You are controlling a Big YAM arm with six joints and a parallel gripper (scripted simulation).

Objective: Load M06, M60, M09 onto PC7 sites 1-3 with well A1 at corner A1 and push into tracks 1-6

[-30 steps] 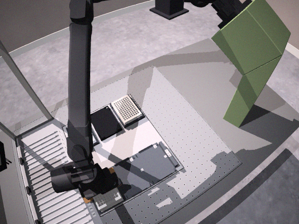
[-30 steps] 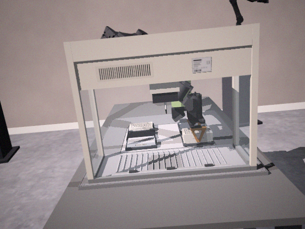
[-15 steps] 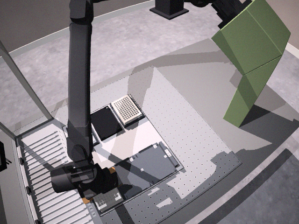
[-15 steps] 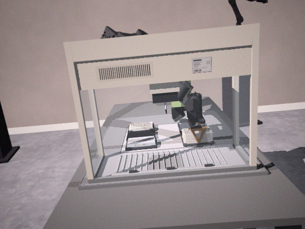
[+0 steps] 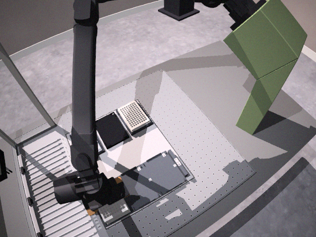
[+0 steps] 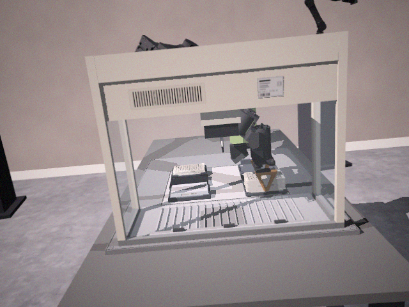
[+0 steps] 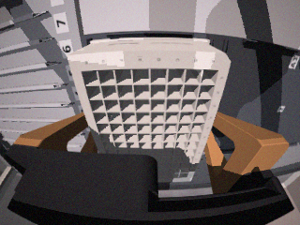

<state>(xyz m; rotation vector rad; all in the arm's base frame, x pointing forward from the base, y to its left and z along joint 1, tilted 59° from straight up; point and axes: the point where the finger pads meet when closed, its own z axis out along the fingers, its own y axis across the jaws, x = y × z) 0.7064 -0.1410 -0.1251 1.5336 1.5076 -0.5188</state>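
Now: hand 25 cm to the left of the dark nest S3, 5 cm past it and 2 cm above it. Also, from my hand: nest S2: 24 cm to the right, 16 cm behind, 2 cm below; dark nest S1: 27 cm behind, 22 cm to the right, 2 cm below; dark carrier PC7: 10 cm behind, 2 cm to the left, 1 cm below.
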